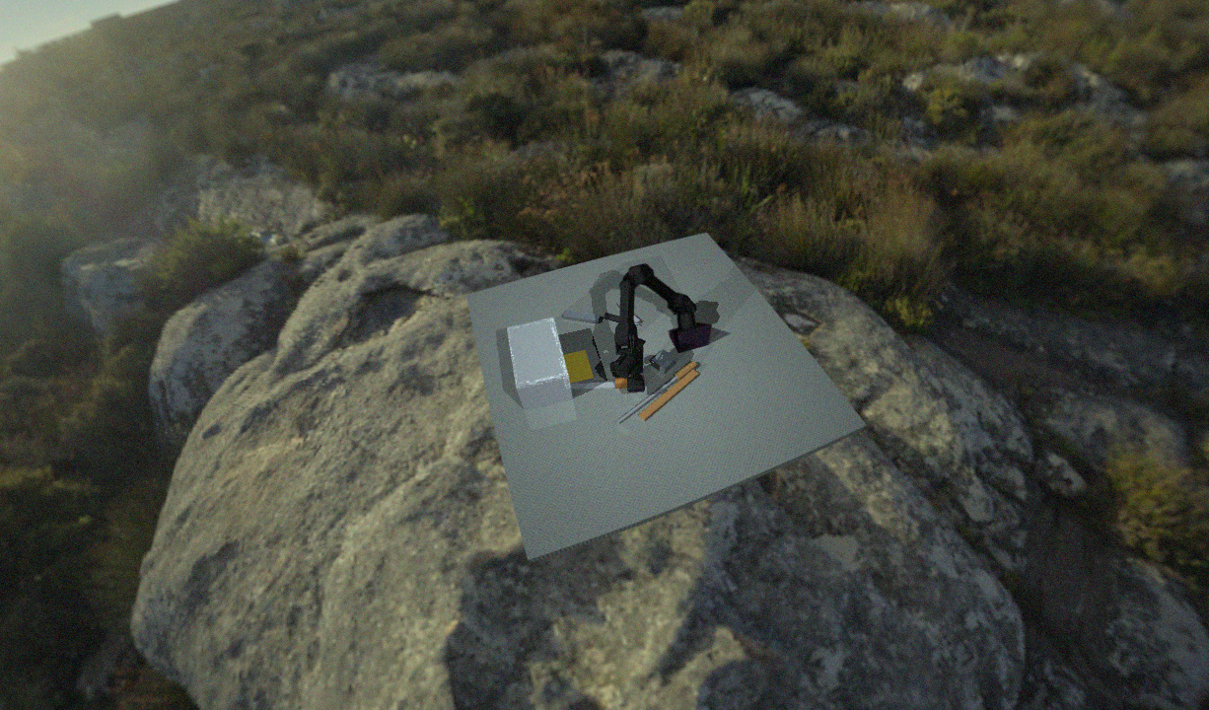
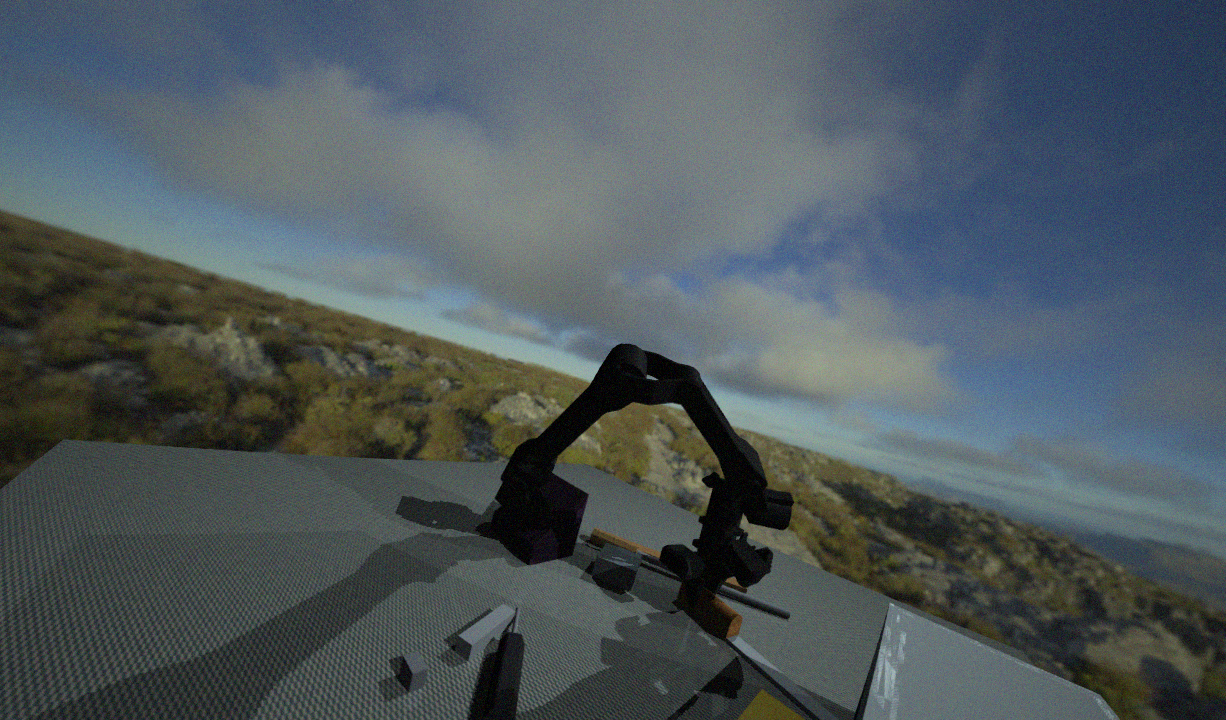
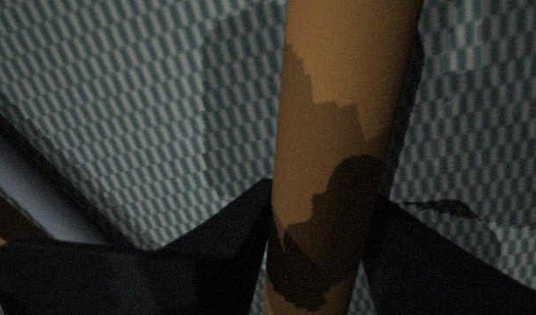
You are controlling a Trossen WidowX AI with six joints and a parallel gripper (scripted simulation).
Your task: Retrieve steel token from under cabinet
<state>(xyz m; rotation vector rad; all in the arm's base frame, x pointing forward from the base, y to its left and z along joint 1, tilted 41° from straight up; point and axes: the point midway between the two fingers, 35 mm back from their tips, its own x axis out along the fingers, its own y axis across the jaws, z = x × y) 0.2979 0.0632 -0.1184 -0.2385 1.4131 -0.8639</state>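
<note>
Now: the wooden stick 100 mm behind my gripper tip and 100 mm to the left of it. From my gripper tip the other things lie so: grey bar (140 mm behind, 320 mm to the right); grey block (150 mm behind, 40 mm to the right, 10 mm above); small grey cube (130 mm behind, 420 mm to the right).
</note>
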